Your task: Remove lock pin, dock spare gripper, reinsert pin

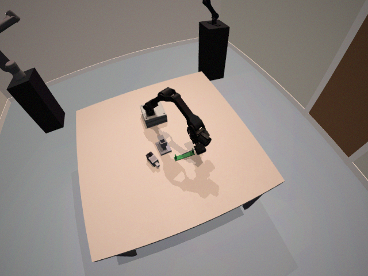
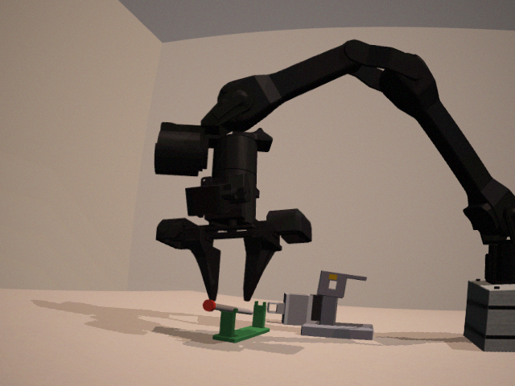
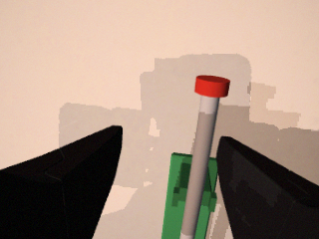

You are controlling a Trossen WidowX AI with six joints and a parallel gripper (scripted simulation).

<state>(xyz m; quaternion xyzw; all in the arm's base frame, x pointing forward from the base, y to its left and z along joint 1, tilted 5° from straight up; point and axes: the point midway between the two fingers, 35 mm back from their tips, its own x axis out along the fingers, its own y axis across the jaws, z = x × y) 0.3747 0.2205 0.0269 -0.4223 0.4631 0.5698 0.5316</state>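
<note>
The cradle lies 20 mm ahead of my gripper tip, 100 mm to the right of it and 30 mm below it. The rest, counted from my gripper tip: spare gripper: 10 mm behind, 300 mm to the right, 30 mm below; socket: 90 mm behind, 210 mm to the right.
</note>
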